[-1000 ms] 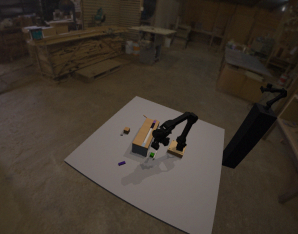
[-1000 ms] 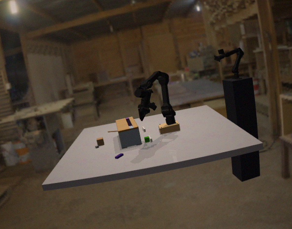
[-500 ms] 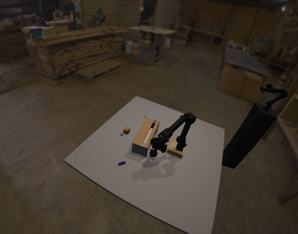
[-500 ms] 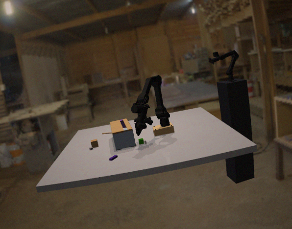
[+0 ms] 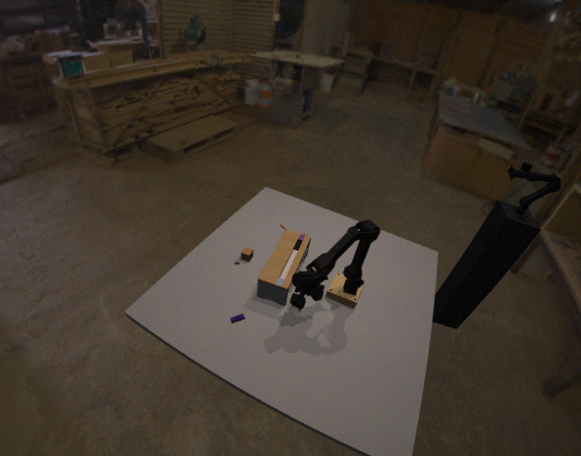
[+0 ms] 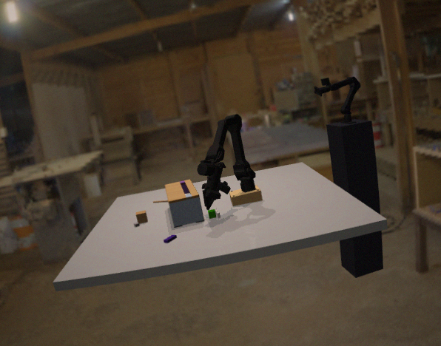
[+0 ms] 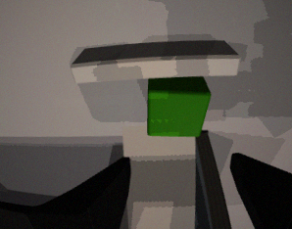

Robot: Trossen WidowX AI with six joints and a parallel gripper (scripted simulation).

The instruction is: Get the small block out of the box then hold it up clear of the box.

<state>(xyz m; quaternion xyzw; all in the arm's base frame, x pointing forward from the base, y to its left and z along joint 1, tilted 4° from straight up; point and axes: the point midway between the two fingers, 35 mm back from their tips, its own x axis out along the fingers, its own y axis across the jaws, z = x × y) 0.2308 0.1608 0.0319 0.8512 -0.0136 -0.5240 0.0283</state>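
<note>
Now: gripper tip 20 mm past the block and 30 mm above it. From my gripper tip the other things lie so: thin wooden stick: 190 mm ahead, 490 mm to the right, 50 mm below.
</note>
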